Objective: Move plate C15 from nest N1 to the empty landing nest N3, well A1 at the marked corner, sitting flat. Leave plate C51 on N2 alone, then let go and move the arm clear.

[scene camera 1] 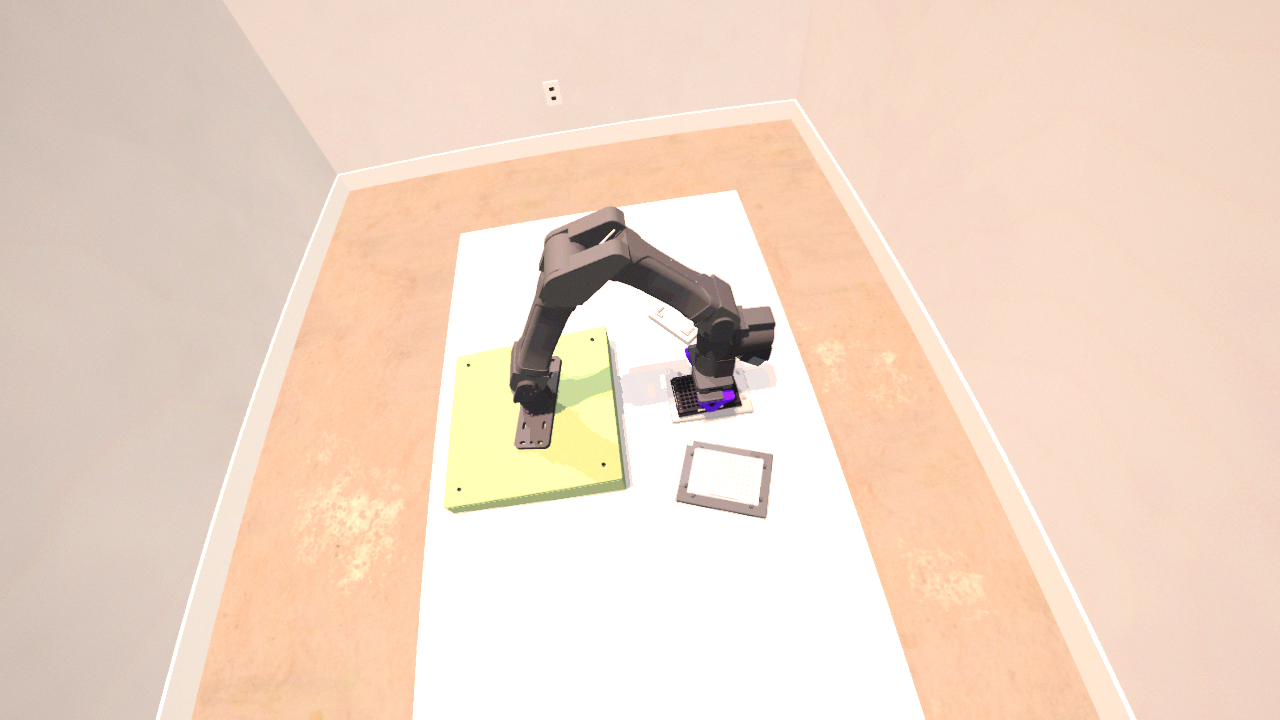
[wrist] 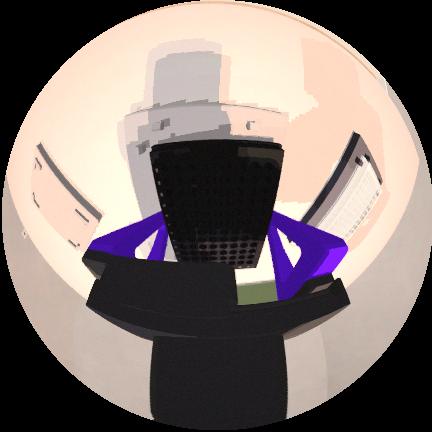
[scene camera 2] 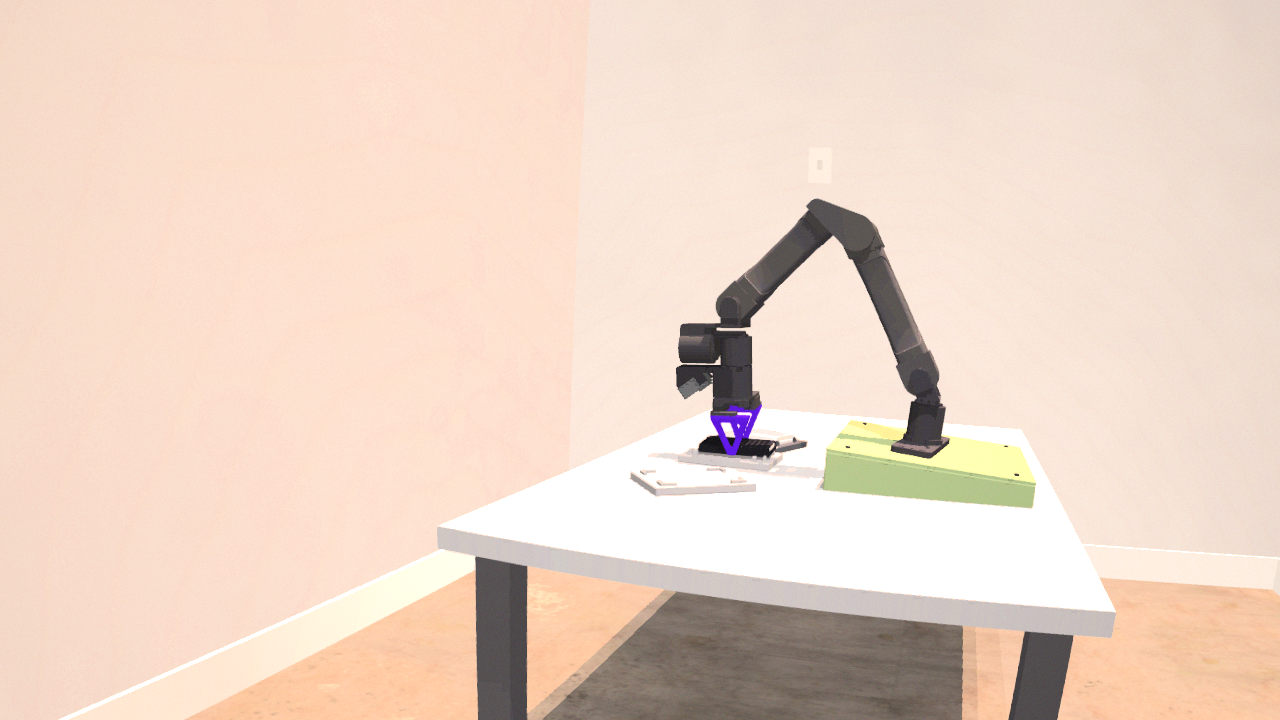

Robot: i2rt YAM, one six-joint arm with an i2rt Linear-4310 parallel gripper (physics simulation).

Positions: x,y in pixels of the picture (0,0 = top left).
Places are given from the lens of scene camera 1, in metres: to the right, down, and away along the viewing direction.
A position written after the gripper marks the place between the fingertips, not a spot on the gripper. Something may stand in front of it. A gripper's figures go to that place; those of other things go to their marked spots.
gripper [scene camera 1: 706,392]: 0.13, 0.07, 0.96
black perforated plate [scene camera 1: 684,392]: 0.09, 0.07, 0.96
